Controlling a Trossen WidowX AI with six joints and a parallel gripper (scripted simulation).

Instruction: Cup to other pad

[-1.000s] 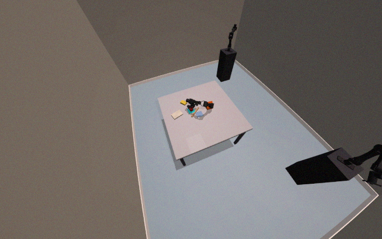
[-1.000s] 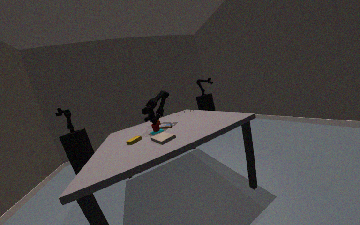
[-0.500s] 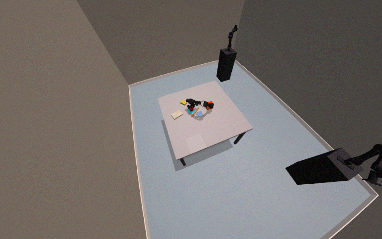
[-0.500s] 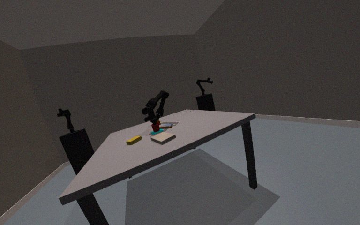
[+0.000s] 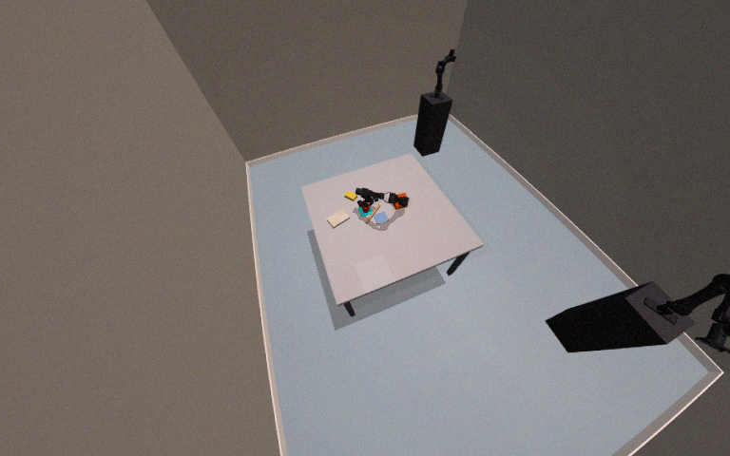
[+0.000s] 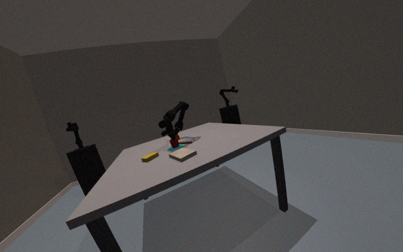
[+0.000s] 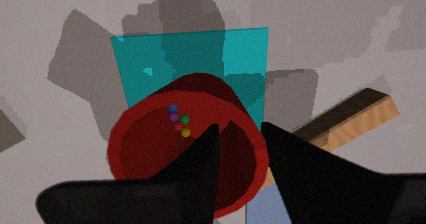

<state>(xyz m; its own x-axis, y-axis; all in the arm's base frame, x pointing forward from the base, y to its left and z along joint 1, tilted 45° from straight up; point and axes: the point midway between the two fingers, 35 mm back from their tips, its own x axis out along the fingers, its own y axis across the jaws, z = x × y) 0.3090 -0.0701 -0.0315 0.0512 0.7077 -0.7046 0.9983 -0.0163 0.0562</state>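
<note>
Right now my gripper tip is 3 cm short of the red cup and 1 cm above it. From my gripper tip the other things lie so: blue pad 14 cm to the left, 7 cm behind, 5 cm below; then wooden stick 7 cm to the left, 4 cm below, 2 cm behind; then cyan pad 5 cm below, 3 cm ahead.
</note>
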